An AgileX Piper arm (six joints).
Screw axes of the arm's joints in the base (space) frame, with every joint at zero. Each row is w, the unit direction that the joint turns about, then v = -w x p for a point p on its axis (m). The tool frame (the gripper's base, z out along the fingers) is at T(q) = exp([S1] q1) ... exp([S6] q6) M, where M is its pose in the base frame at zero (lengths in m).
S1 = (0, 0, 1, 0.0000, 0.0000, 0.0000)
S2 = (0, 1, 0, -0.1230, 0.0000, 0.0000)
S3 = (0, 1, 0, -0.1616, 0.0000, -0.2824)
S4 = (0.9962, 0, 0.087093, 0.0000, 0.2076, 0.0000)
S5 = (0, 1, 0, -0.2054, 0.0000, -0.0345)
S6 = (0.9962, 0, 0.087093, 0.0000, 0.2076, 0.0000)
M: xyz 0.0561 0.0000 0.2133 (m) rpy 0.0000 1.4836 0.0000 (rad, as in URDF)
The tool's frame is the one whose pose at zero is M.
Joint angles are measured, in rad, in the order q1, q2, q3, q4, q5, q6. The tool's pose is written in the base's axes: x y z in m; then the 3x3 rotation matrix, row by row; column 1 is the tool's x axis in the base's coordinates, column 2 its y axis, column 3 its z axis. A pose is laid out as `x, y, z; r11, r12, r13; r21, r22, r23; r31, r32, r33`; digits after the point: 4 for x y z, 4 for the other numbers.
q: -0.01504, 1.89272, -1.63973, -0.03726, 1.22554, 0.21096
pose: 0.3931, -0.0091, 0.2696; -0.9603, 0.2147, 0.1781; 0.2114, 0.9767, -0.0377; -0.1820, 0.0014, -0.9833
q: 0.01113, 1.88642, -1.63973, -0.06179, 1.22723, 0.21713
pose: 0.3921, -0.0009, 0.2722; -0.9641, 0.1913, 0.1840; 0.1840, 0.9813, -0.0561; -0.1913, -0.0202, -0.9813
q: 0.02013, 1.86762, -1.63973, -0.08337, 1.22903, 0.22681
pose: 0.3891, 0.0007, 0.2796; -0.9610, 0.1892, 0.2017; 0.1776, 0.9813, -0.0744; -0.2120, -0.0357, -0.9766
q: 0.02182, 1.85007, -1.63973, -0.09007, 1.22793, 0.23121
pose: 0.3865, 0.0007, 0.2865; -0.9565, 0.1915, 0.2202; 0.1780, 0.9808, -0.0799; -0.2313, -0.0373, -0.9722
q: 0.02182, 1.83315, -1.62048, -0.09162, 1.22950, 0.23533
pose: 0.3817, 0.0005, 0.2877; -0.9566, 0.1952, 0.2165; 0.1816, 0.9800, -0.0815; -0.2281, -0.0387, -0.9729
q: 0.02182, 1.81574, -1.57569, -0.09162, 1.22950, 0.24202
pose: 0.3743, 0.0003, 0.2822; -0.9611, 0.2005, 0.1898; 0.1880, 0.9787, -0.0821; -0.2022, -0.0432, -0.9784
